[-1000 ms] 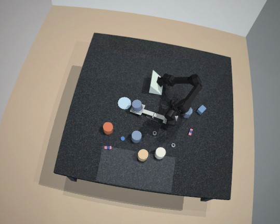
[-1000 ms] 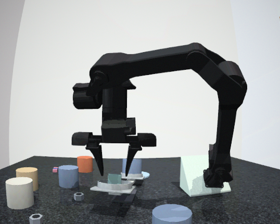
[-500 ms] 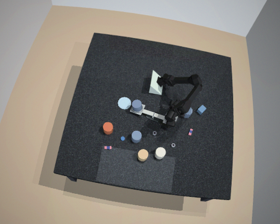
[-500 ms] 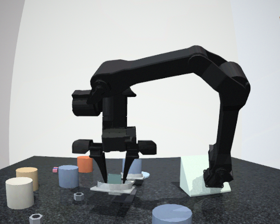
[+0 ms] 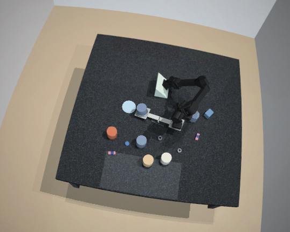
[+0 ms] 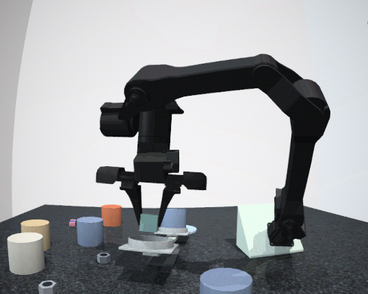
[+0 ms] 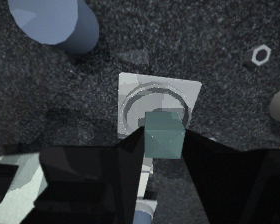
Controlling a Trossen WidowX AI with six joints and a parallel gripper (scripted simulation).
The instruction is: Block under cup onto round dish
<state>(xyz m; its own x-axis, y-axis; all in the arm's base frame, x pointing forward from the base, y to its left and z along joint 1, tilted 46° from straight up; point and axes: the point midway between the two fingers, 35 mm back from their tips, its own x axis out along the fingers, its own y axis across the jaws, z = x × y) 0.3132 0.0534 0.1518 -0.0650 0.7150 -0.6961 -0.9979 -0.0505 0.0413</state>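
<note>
My gripper tip is 360 mm to the left of the round dish, 100 mm above it and 60 mm past it. The rest, counted from my gripper tip: tan cup: 310 mm ahead, 100 mm to the right, 70 mm below; cream cup: 260 mm ahead, 70 mm below, 20 mm to the right; orange cup: 410 mm to the right, 200 mm ahead, 70 mm below.
</note>
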